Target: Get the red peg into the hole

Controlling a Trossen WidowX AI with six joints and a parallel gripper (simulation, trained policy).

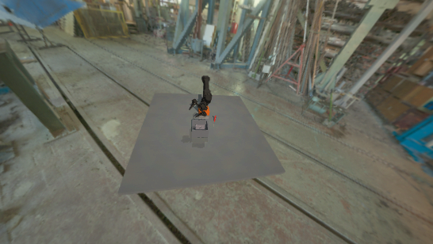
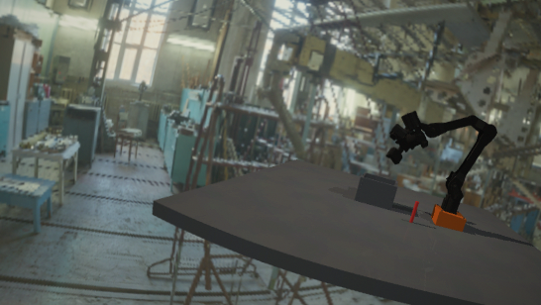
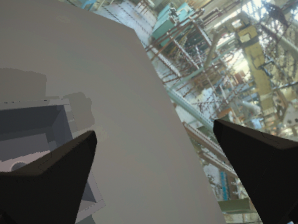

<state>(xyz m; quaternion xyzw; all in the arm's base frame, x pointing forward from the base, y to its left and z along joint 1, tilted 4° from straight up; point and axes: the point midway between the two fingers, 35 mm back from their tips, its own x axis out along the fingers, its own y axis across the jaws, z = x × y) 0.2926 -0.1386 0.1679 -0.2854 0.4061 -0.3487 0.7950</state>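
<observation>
The red peg is 13 cm behind my gripper tip, 27 cm to the left of it and 18 cm below it. From my gripper tip the other things lie so: grey box (2 cm ahead, 8 cm to the left, 20 cm below); then pale plate (2 cm ahead, 8 cm to the left, 18 cm below).
</observation>
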